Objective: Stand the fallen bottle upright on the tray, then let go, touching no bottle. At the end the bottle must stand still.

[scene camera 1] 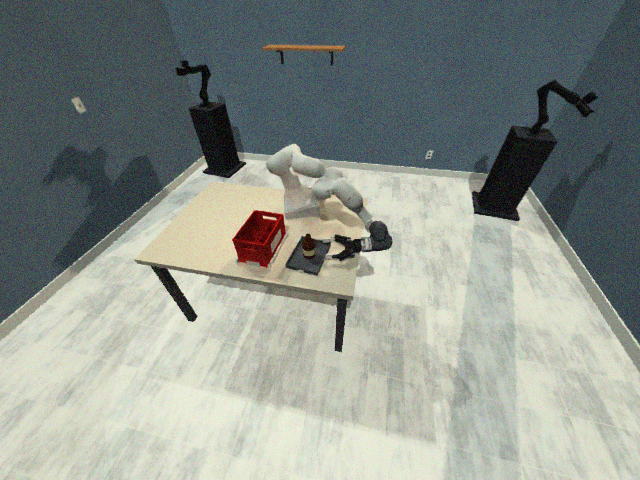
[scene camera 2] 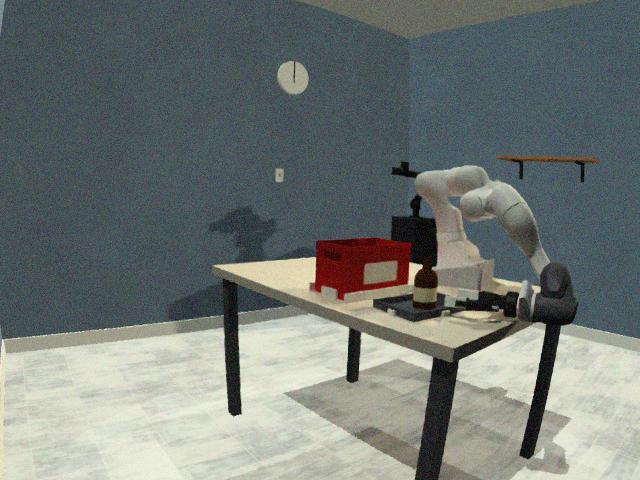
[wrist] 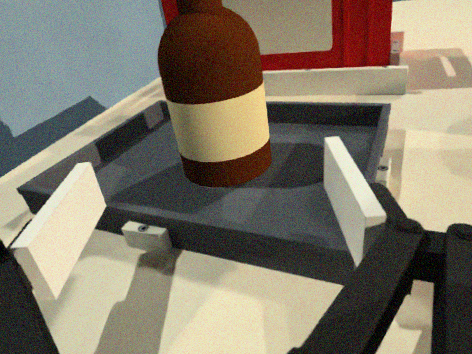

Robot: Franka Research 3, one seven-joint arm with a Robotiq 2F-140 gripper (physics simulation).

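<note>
The brown bottle with a cream label stands upright on the dark tray. In the wrist view its base rests on the tray floor and its neck top is cut off by the frame edge. My gripper is wide open and empty. It lies level at the tray's side away from the crate, with its white finger pads by the tray's near edge. The bottle is ahead of the pads, apart from both of them.
A red crate stands beyond the bottle, with a low white strip between crate and tray. Small light blocks, one of them a near block, sit against the tray. The table edge runs close to the tray.
</note>
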